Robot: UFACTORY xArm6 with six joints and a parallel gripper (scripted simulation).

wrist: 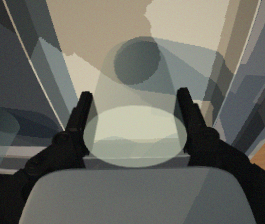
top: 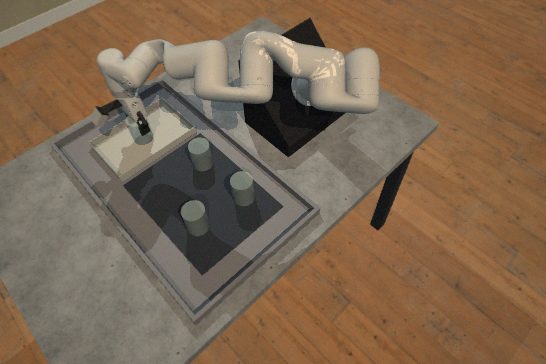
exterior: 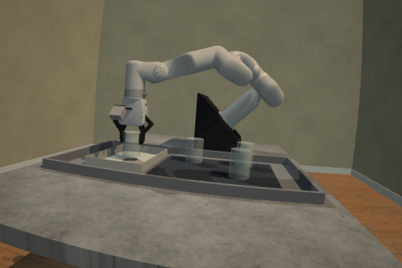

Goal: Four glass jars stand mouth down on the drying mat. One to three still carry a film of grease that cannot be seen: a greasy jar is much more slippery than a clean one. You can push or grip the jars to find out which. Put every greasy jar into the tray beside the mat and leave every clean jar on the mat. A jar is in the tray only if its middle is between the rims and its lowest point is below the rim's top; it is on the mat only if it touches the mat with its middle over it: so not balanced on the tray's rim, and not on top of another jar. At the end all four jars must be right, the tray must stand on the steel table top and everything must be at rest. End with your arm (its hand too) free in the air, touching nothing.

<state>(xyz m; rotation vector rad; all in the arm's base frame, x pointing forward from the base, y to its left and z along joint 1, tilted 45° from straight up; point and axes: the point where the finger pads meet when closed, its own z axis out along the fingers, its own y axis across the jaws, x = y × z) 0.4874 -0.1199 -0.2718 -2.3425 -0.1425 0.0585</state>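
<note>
Now: hand 70 mm above the cream tray. Also, from my hand: dark mat (30 mm behind, 320 mm to the left, 80 mm below).
</note>
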